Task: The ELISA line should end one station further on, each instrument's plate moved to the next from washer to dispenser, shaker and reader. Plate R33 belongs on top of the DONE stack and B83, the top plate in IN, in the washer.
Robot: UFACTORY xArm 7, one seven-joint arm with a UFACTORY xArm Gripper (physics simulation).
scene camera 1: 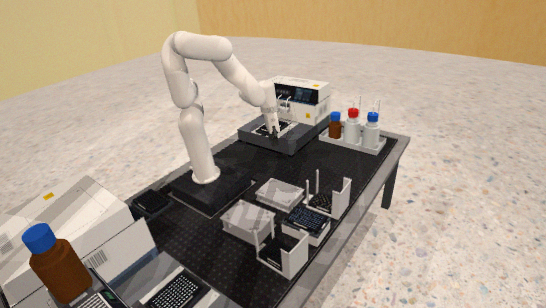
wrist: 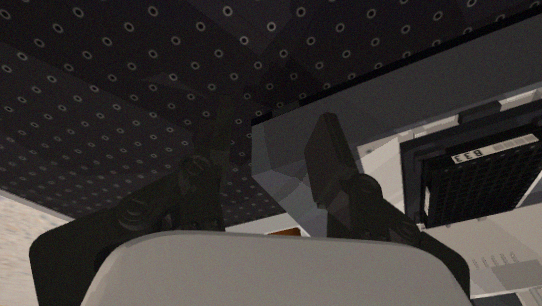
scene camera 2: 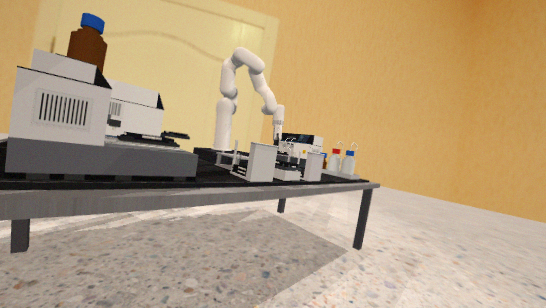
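Pixels of known places: gripper, fingertip midpoint: (scene camera 1: 273, 143) (wrist: 273, 125); arm's base, link origin: (scene camera 1: 206, 175) (scene camera 2: 221, 149).
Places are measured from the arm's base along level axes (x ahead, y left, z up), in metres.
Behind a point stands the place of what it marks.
My gripper (scene camera 1: 274, 132) @(x 0.161, y 0.311, z 0.044 m) (scene camera 2: 277, 140) @(x 0.161, y 0.311, z 0.044 m) (wrist: 273, 125) @(x 0.161, y 0.311, z 0.044 m) is half open and empty, low at the front of the washer (scene camera 1: 301, 91) @(x 0.137, y 0.649, z 0.190 m) (wrist: 425, 82) @(x 0.059, y 0.387, z -0.019 m). A black plate (wrist: 487, 177) @(x 0.043, y 0.447, z 0.045 m) with a label reading B33 sits in the washer's carrier, to the right of both fingers in the wrist view. A dark plate (scene camera 1: 306, 220) @(x 0.519, y -0.053, z 0.010 m) lies on a small white block device. Two white-walled racks (scene camera 1: 296, 255) @(x 0.567, y -0.213, z 0.026 m) (scene camera 1: 342, 197) @(x 0.591, y 0.091, z 0.033 m) hold dark plates; which is IN or DONE cannot be read. Another dark plate (scene camera 1: 151, 202) @(x 0.009, y -0.292, z 0.061 m) is on a tray at the left instrument, and one (scene camera 1: 179, 291) @(x 0.361, y -0.486, z 0.036 m) on the front instrument. Labels R33 and B83 are not readable.
Two pale raised platforms (scene camera 1: 248, 220) @(x 0.336, y -0.141, z 0.001 m) (scene camera 1: 280, 193) @(x 0.342, y 0.065, z -0.021 m) stand between the arm base (scene camera 1: 210, 192) @(x 0.100, y -0.083, z -0.003 m) and the racks. A bottle tray (scene camera 1: 352, 143) @(x 0.448, y 0.627, z -0.047 m) with three capped bottles is right of the washer. A large brown bottle (scene camera 1: 62, 267) @(x 0.283, y -0.666, z 0.274 m) (scene camera 2: 87, 49) @(x 0.282, y -0.669, z 0.248 m) stands at the left instruments.
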